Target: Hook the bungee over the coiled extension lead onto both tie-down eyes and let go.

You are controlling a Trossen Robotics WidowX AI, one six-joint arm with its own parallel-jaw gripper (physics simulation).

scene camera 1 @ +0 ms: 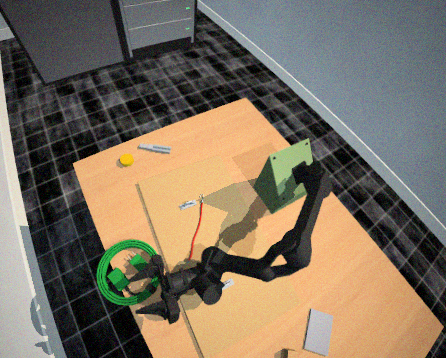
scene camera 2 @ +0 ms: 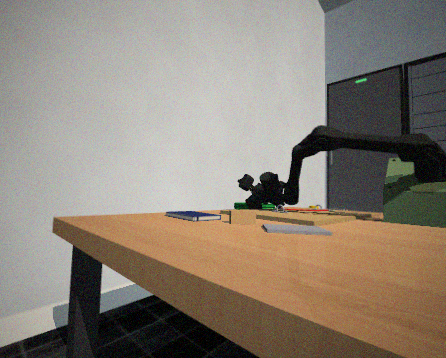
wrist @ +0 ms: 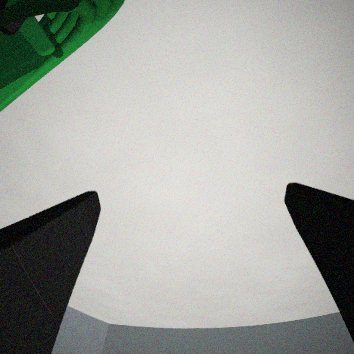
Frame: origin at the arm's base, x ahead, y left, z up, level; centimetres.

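Seen in the pictures: gripper, fingertip midpoint: [scene camera 1: 132, 295] [wrist: 193, 196]; arm's base, link origin: [scene camera 1: 300, 172] [scene camera 2: 431, 175].
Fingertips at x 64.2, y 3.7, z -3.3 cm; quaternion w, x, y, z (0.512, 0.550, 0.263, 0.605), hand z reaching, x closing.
Pixels of each thing's middle, then the offset from my fingertips to it. Level surfaces: height alone.
- coiled green extension lead, body centre: [scene camera 1: 129, 271] [scene camera 2: 254, 206] dy -8.2, dx -0.6, dz -9.8 cm
- red bungee, body centre: [scene camera 1: 196, 229] [scene camera 2: 305, 209] dy -8.9, dx -25.2, dz -9.8 cm
- far tie-down eye, body centre: [scene camera 1: 188, 203] dy -18.4, dx -27.7, dz -8.8 cm
- thin wooden board, surface height: dz -10.1 cm
- yellow disc, body centre: [scene camera 1: 127, 160] dy -47.7, dx -16.4, dz -10.4 cm
- grey knife, body centre: [scene camera 1: 155, 148] dy -47.9, dx -28.7, dz -10.7 cm
- grey slab, body centre: [scene camera 2: 294, 229] [scene camera 1: 319, 331] dy +40.3, dx -40.2, dz -11.0 cm
- blue book, body centre: [scene camera 2: 192, 215] dy +42.3, dx -11.7, dz -10.7 cm
- wooden block, body centre: [scene camera 2: 242, 217] dy +40.0, dx -27.1, dz -9.8 cm
The coiled green extension lead [scene camera 1: 103, 277] [scene camera 2: 242, 205] [wrist: 102, 22] lies off the board's left side, partly past the table edge. My gripper [scene camera 1: 133, 296] [wrist: 193, 196] is open and empty, low at the coil; its fingers overlap the coil in scene camera 1. The red bungee [scene camera 1: 199, 225] [scene camera 2: 295, 209] lies on the board, away from the coil. Its upper hook is beside the far tie-down eye [scene camera 1: 188, 204]; I cannot tell whether they are joined. Its lower end is hidden under the arm. The near tie-down eye [scene camera 1: 227, 284] [scene camera 2: 280, 208] shows partly beside the wrist.
The thin wooden board [scene camera 1: 240, 322] lies under the bungee. A green stand [scene camera 1: 267, 187] [scene camera 2: 407, 207] is at the arm's base. A yellow disc [scene camera 1: 127, 160] and a grey knife [scene camera 1: 156, 149] lie at the far end. A grey slab [scene camera 1: 318, 332] [scene camera 2: 297, 229], blue book [scene camera 2: 192, 216] and wooden block [scene camera 2: 243, 216] are nearer.
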